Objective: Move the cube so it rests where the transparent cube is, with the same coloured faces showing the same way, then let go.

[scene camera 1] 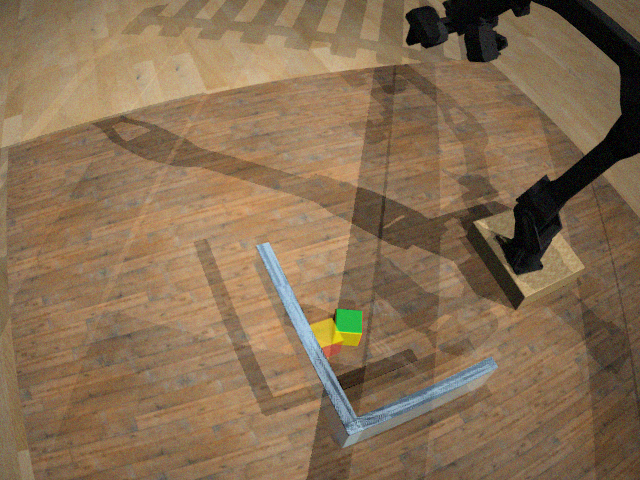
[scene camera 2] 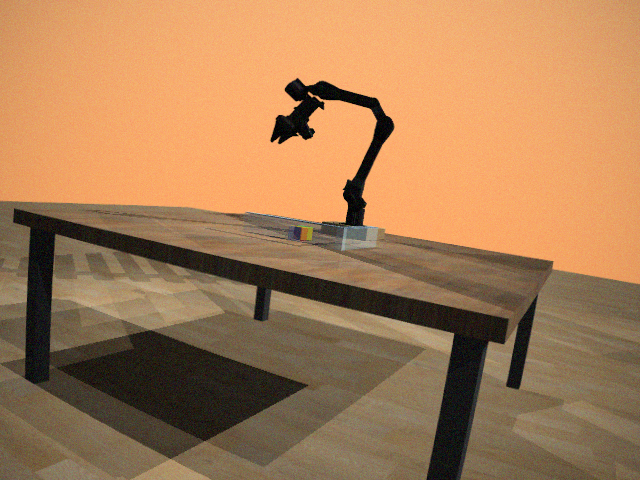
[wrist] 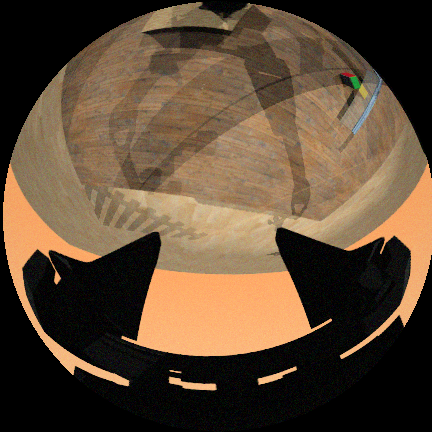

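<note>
The solid cube sits on the table with its green face up; a yellow side shows in scene camera 1, red and dark faces in the wrist view. The transparent cube is right beside it, on the side toward the long wall, turned differently, with yellow up and a pale red side. The two overlap in scene camera 2, so their border is hard to tell. My gripper is open and empty, high above the table and far from both cubes. Its fingertips are unclear in scene camera 1.
A low see-through wall with blue-grey top edges forms an L; its long side runs close beside the transparent cube, its short side lies farther off. The arm stands on a pale block at the right of scene camera 1.
</note>
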